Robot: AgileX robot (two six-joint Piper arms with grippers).
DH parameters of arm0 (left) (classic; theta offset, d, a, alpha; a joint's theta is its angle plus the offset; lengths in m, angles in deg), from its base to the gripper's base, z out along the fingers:
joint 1: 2.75 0.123 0 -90
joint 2: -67.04 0 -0.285 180
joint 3: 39.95 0 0.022 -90
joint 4: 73.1 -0.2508 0 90
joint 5: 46.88 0 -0.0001 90
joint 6: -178.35 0.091 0 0
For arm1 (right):
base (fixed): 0 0 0 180
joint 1: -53.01 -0.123 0 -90
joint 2: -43.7 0 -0.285 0
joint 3: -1.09 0 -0.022 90
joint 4: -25.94 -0.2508 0 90
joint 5: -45.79 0 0.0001 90
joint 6: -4.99 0.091 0 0
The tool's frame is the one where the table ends.
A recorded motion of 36 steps. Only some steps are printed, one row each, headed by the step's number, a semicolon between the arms.
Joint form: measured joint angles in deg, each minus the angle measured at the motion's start. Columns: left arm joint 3, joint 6, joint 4, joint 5, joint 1, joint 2; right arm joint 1, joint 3, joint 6, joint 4, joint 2, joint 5.
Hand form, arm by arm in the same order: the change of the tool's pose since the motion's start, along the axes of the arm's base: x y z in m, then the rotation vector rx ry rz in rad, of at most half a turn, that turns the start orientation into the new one. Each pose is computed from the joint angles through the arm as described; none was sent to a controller.
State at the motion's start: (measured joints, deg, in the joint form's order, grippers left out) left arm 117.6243 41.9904 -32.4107 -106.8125 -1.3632 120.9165; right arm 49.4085 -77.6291 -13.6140 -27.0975 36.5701 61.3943
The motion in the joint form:
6: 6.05 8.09 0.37 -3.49 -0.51 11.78; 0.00 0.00 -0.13 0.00 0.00 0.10
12: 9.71 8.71 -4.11 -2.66 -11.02 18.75; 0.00 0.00 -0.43 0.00 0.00 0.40
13: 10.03 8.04 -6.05 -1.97 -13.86 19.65; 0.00 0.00 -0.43 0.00 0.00 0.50
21: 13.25 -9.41 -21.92 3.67 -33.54 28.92; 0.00 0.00 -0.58 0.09 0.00 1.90
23: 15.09 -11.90 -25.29 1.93 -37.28 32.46; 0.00 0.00 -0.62 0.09 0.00 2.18
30: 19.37 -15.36 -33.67 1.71 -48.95 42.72; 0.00 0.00 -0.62 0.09 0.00 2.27
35: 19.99 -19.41 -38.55 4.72 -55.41 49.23; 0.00 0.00 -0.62 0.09 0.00 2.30
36: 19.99 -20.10 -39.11 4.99 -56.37 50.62; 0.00 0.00 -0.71 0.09 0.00 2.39
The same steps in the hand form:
6: 0.0474 -0.0025 -0.0027 0.0833 0.0661 -0.1289; 0.0000 0.0001 -0.0001 -0.0023 0.0004 0.0016
12: 0.0690 -0.0344 -0.0107 0.1722 0.0984 -0.3001; -0.0002 0.0005 -0.0004 -0.0078 0.0021 0.0063
13: 0.0702 -0.0428 -0.0135 0.2014 0.1010 -0.3309; -0.0002 0.0006 -0.0005 -0.0080 0.0031 0.0077
21: 0.0802 -0.1127 -0.0410 0.3461 0.2016 -0.3944; -0.0009 0.0022 -0.0018 -0.0144 0.0168 0.0273
23: 0.0822 -0.1306 -0.0508 0.4115 0.2451 -0.4352; -0.0010 0.0026 -0.0021 -0.0155 0.0195 0.0313
30: 0.0776 -0.1928 -0.0847 0.5973 0.2574 -0.5828; -0.0011 0.0027 -0.0022 -0.0156 0.0204 0.0326
35: 0.0687 -0.2302 -0.1180 0.6874 0.2538 -0.6303; -0.0011 0.0027 -0.0022 -0.0157 0.0207 0.0330
36: 0.0668 -0.2362 -0.1263 0.7052 0.2641 -0.6386; -0.0011 0.0028 -0.0023 -0.0173 0.0212 0.0344

